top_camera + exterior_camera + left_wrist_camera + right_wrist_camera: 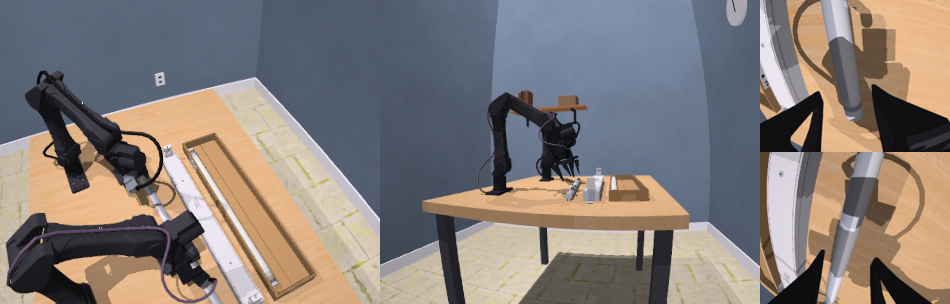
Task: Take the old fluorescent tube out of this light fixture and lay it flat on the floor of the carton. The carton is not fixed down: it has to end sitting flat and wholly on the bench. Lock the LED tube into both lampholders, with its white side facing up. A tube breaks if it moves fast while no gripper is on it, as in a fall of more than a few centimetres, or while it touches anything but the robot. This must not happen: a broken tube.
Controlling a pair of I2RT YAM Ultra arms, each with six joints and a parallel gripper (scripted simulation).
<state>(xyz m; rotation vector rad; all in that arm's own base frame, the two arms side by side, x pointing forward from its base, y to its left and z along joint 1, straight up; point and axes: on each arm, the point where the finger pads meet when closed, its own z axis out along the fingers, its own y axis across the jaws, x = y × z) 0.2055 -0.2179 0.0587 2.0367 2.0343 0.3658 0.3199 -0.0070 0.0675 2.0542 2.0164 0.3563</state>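
Right now my right hand is 120 mm to the right of the LED tube, 50 mm above it and 10 mm past it. The rest, counted from my right hand: light fixture: 140 mm to the left, 90 mm ahead, 10 mm below; old fluorescent tube: 180 mm ahead, 160 mm to the left, 50 mm below; lampholder: 160 mm to the right, 140 mm ahead.
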